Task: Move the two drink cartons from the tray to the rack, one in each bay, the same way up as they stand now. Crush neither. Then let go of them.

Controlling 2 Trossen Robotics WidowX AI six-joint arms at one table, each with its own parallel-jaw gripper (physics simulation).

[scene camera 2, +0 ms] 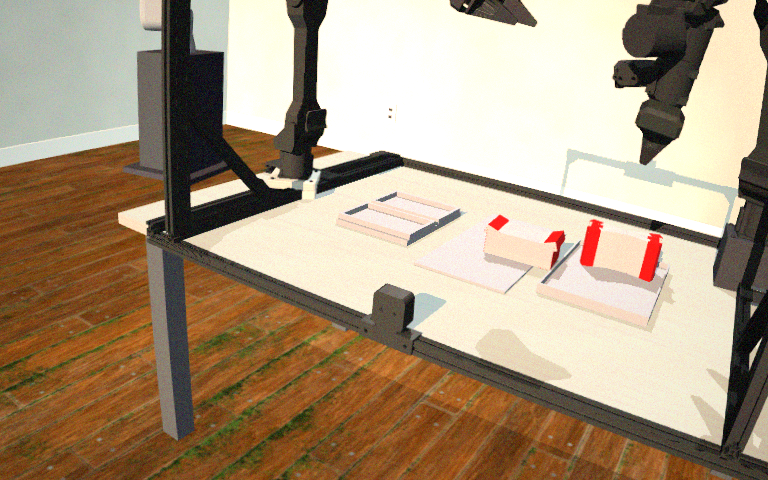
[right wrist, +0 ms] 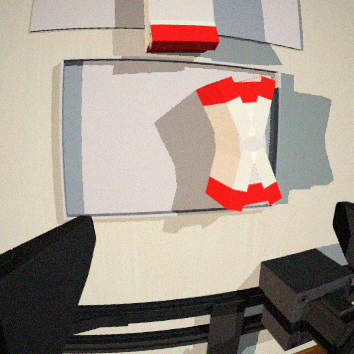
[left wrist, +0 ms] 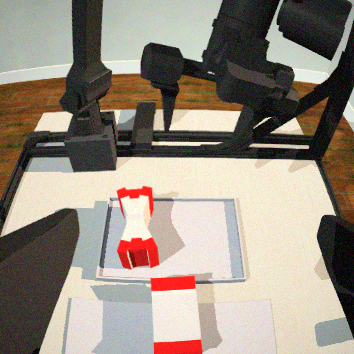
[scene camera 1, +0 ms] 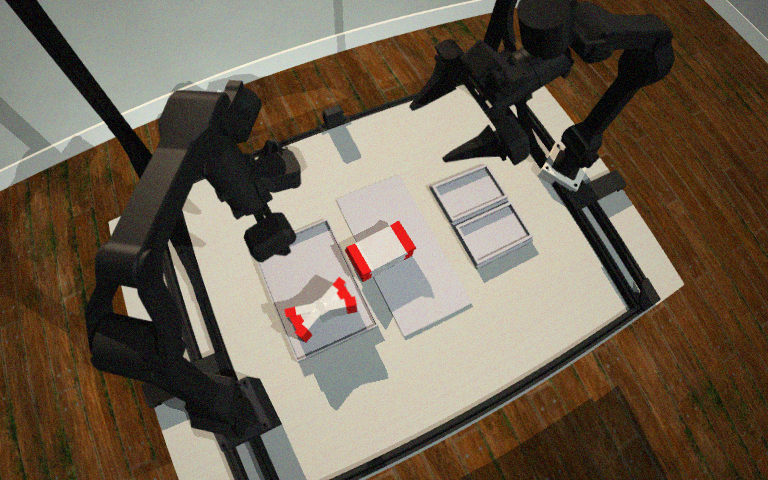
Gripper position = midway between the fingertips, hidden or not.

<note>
My left gripper (scene camera 1: 426,133) is open, with nothing in its grasp. My right gripper (scene camera 1: 277,232) is open and holds nothing. I also see a pale mat (scene camera 2: 463,257) and a grey tray (right wrist: 134,138).
My left gripper is seen too in the left wrist view (left wrist: 203,225). My right gripper is seen too in scene camera 2 (scene camera 2: 646,151), in the right wrist view (right wrist: 218,222) and in the left wrist view (left wrist: 200,136). The pale mat is seen too in the right wrist view (right wrist: 283,30) and in the left wrist view (left wrist: 88,318).
</note>
